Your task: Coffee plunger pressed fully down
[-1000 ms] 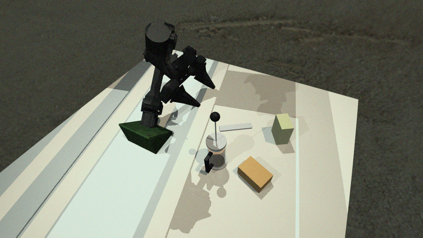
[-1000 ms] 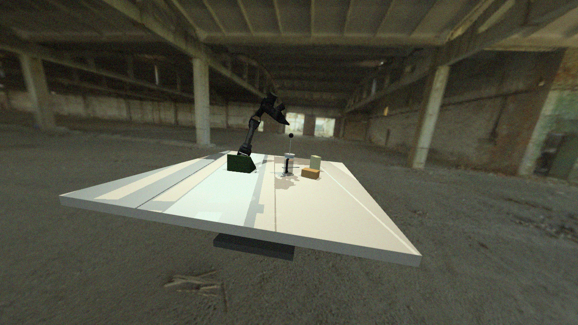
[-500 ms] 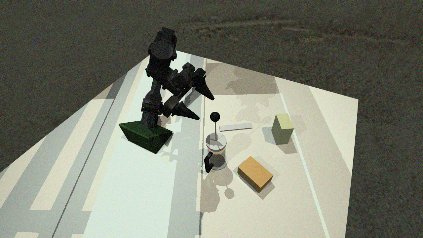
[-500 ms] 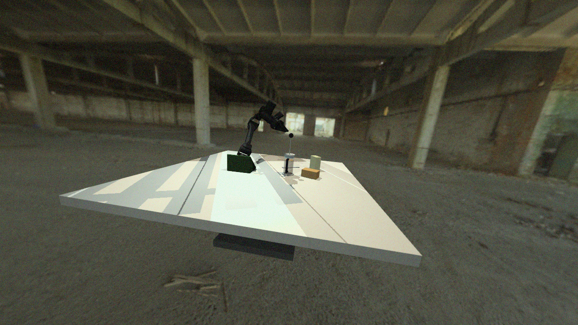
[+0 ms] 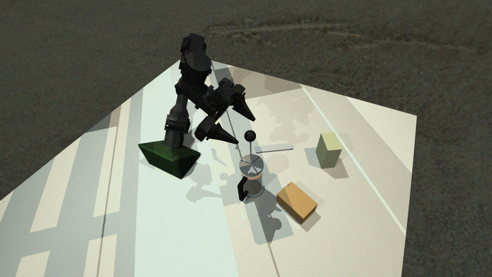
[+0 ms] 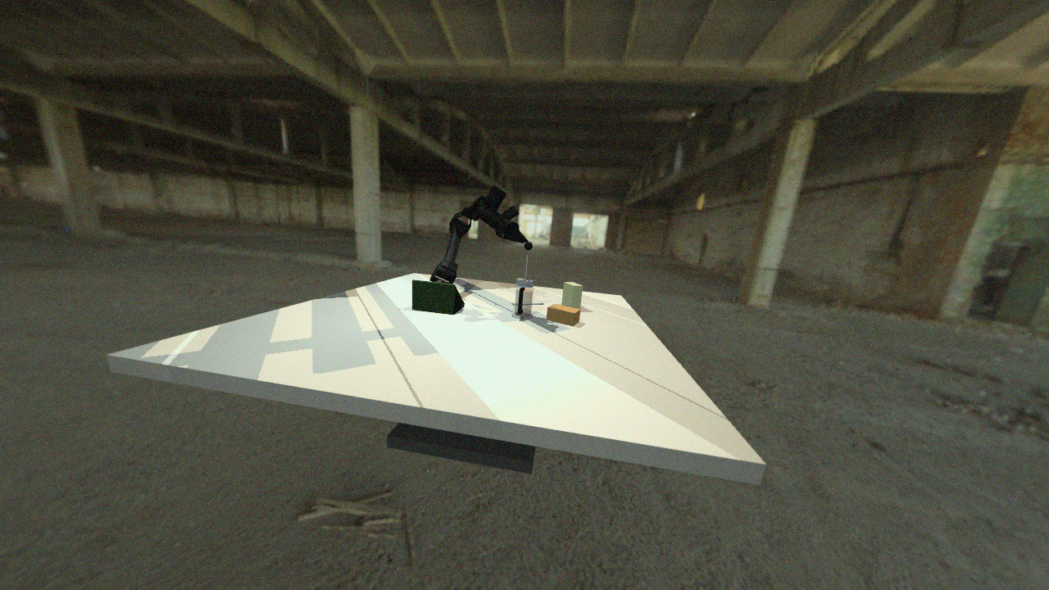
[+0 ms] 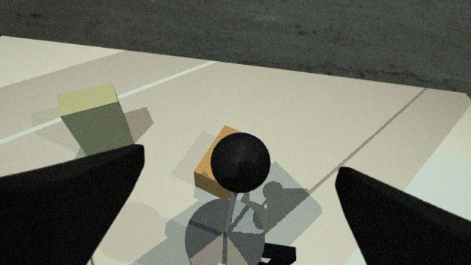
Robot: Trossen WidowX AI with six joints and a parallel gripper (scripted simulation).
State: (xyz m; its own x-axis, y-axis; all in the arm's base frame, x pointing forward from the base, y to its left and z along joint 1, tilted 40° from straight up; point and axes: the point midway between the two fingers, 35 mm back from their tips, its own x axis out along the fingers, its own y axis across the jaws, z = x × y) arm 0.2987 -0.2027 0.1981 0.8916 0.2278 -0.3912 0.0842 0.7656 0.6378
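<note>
Now: gripper tip 150 mm above the glass coffee press, 20 mm to the left of it and 10 mm short of it. From my gripper tip the other things lie so: flat grey bar 280 mm below, 190 mm to the left, 20 mm ahead; orange box 260 mm below, 170 mm ahead, 10 mm to the right.
</note>
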